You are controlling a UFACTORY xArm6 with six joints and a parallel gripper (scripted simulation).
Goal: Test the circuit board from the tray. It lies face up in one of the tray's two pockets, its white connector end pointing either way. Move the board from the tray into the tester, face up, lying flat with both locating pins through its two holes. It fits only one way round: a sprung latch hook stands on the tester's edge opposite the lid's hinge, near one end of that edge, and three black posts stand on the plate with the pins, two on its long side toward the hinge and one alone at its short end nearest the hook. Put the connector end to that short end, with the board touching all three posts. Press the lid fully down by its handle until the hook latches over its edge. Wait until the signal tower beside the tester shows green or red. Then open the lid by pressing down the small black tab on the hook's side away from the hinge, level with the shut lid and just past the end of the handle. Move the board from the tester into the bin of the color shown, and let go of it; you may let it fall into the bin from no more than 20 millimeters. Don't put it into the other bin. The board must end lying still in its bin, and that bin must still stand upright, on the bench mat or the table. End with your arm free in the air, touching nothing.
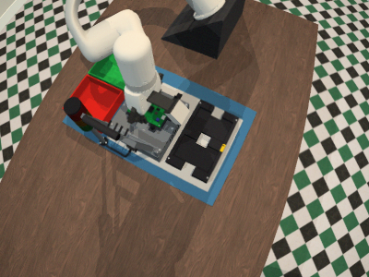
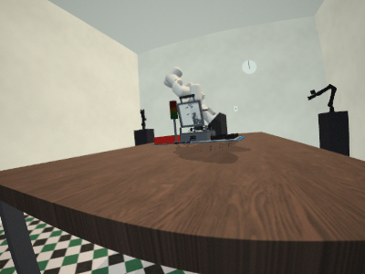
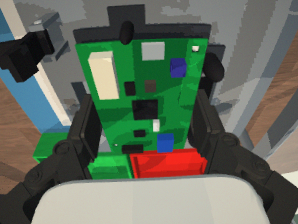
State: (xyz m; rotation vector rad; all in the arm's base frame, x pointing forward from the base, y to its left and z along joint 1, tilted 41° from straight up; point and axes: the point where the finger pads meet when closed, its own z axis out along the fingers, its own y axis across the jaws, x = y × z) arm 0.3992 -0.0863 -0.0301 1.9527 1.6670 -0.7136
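The green circuit board lies right at my hand. Round my hand: black nest: 10 mm to the left, 10 mm below, 10 mm ahead; clear lid: 120 mm ahead, 100 mm above, 20 mm to the right; latch hook: 70 mm to the left, 50 mm behind.
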